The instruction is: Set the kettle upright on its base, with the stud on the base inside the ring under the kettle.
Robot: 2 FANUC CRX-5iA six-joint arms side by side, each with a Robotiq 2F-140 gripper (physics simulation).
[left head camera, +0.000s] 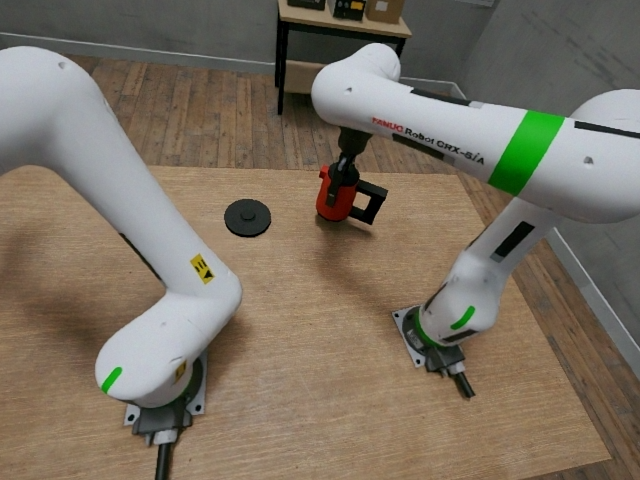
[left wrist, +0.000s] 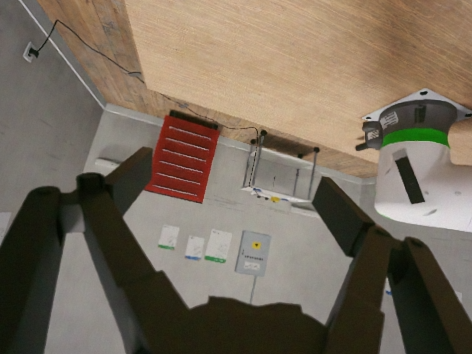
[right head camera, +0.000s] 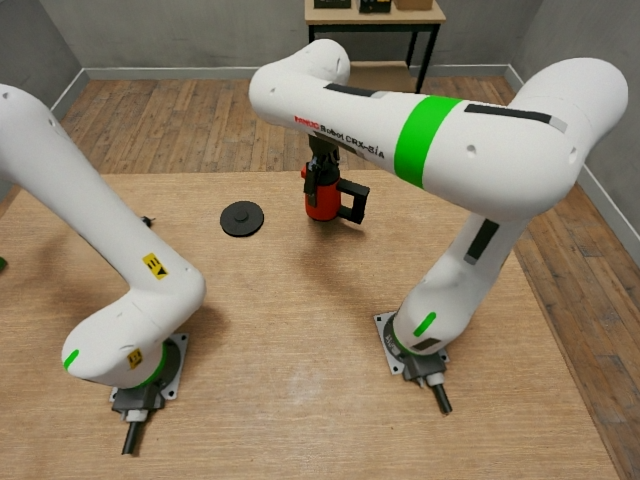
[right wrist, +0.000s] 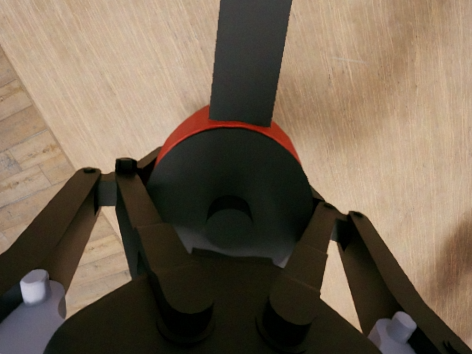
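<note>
The red kettle (left head camera: 339,210) (right head camera: 326,206) (right wrist: 225,160) with black lid and black handle is upright, right of the base in both head views. It appears slightly above the table; the gap is hard to judge. Its handle points right in the head views. The ring under it is hidden. My right gripper (left head camera: 338,192) (right head camera: 322,190) (right wrist: 227,172) points down and is shut on the kettle's upper body, one finger on each side. The round black base (left head camera: 248,228) (right head camera: 241,228) lies flat with its stud up. My left gripper (left wrist: 237,177) is open and empty, away from both.
The wooden table (left head camera: 310,335) (right head camera: 284,335) (left wrist: 250,60) carries both arm mounts. My left arm (left head camera: 139,206) (right head camera: 98,206) stands at the left of the head views. A shelf table (left head camera: 341,23) (right head camera: 372,15) stands behind. A red cabinet (left wrist: 185,157) shows in the left wrist view.
</note>
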